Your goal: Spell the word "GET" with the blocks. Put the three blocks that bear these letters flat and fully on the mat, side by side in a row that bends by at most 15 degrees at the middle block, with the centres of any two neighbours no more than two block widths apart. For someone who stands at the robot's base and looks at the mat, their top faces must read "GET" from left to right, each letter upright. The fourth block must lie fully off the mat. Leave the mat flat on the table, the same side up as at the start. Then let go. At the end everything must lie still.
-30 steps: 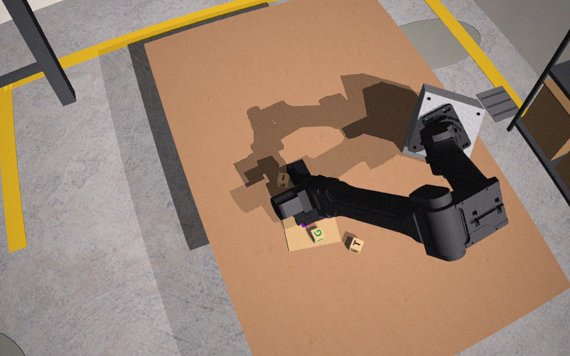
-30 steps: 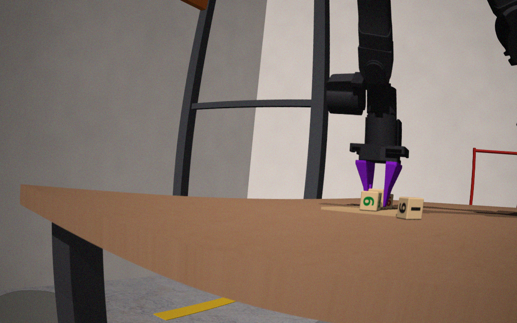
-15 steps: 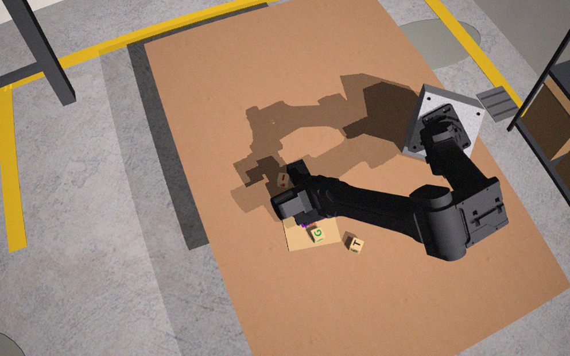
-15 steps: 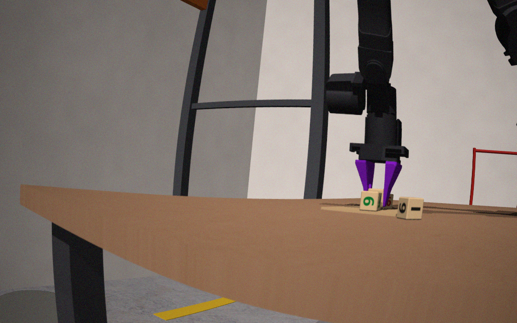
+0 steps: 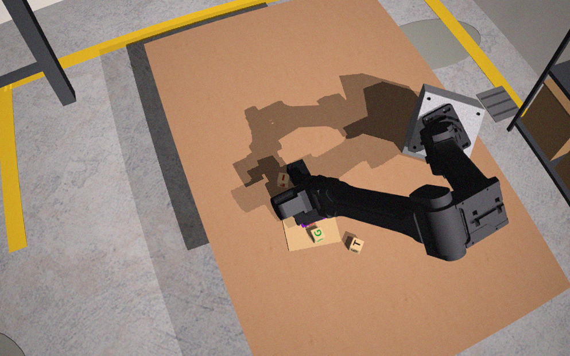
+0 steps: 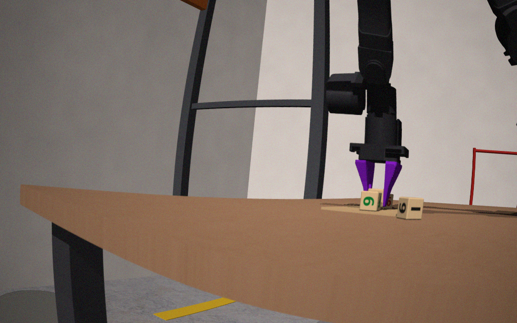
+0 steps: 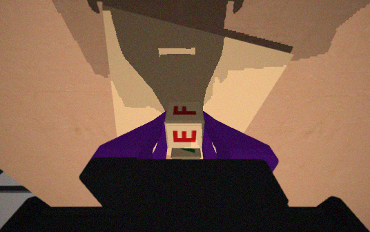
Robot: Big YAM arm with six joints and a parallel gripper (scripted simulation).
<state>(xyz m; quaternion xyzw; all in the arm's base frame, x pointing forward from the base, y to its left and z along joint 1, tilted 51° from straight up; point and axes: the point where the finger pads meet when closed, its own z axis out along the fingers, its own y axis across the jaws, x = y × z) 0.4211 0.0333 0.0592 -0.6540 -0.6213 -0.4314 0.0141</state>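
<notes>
My hand is 1 cm below the E block. The rest, counted from my hand: G block (5 cm to the left, 1 cm behind); then square mat (2 cm below).
</notes>
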